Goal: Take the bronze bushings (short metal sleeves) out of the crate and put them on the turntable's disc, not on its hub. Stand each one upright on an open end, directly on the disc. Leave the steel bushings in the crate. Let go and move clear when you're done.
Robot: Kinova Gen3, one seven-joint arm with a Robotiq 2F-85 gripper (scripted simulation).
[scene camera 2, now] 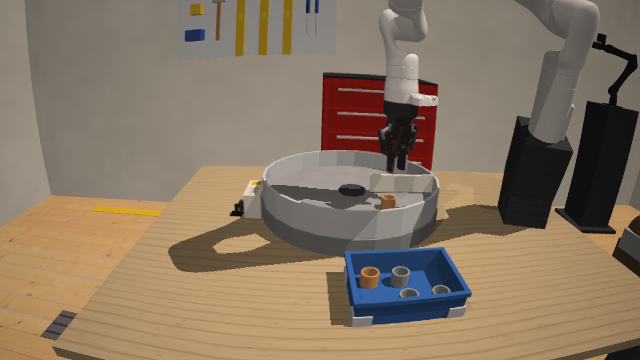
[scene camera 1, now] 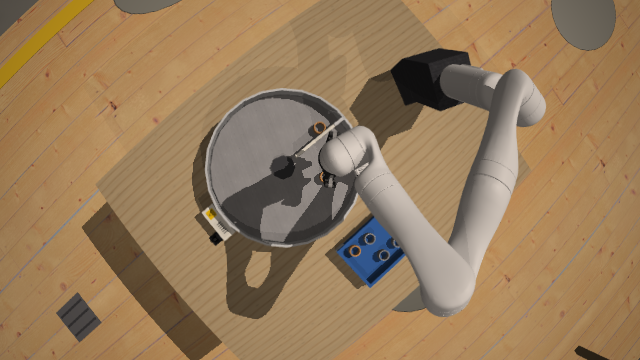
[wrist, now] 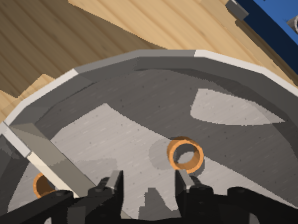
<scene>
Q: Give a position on a blue crate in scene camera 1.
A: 369,267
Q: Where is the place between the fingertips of my gripper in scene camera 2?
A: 396,171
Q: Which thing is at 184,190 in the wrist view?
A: My gripper.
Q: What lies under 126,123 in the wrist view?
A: A grey turntable.
</scene>
